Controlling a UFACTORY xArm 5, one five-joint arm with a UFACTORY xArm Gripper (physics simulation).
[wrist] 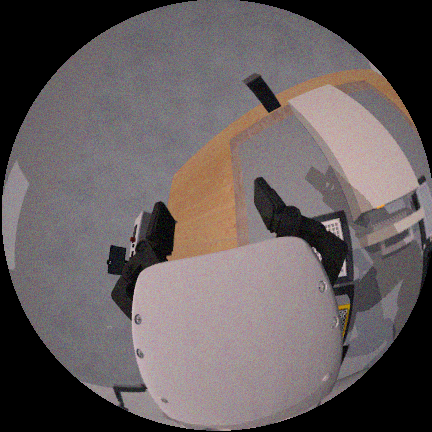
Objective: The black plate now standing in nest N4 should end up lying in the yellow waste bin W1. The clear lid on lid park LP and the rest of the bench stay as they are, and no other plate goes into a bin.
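Frame: origin at the arm's base, x left, y ahead, z down, level; metres.
Seen in the pictures: gripper, fingertip midpoint: [210, 200].
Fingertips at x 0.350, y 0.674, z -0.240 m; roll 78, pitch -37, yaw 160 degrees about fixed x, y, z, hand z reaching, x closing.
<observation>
Offsets run from my fingertips to a thing's top centre. "spot": to the spot under its first point.
My gripper [210, 200] is open and empty in the wrist view, its two black fingers wide apart over the wooden bench edge [202, 215] and the floor beside it. A black plate in nest N4 cannot be made out. The yellow waste bin W1 and the clear lid on lid park LP cannot be made out either. A white plate {spot: dx -0.136, dy -0.084, dz +0.247 m} [343, 267] in a dark nest shows partly behind the right finger linkage; which nest it is cannot be told.
A long pale device [362, 142] stands on the bench at the right. A black post [263, 95] stands at the bench's far edge. A yellow-edged code marker {spot: dx -0.144, dy -0.180, dz +0.196 m} [343, 320] shows at the lower right. A small black box [117, 260] is left of the gripper.
</observation>
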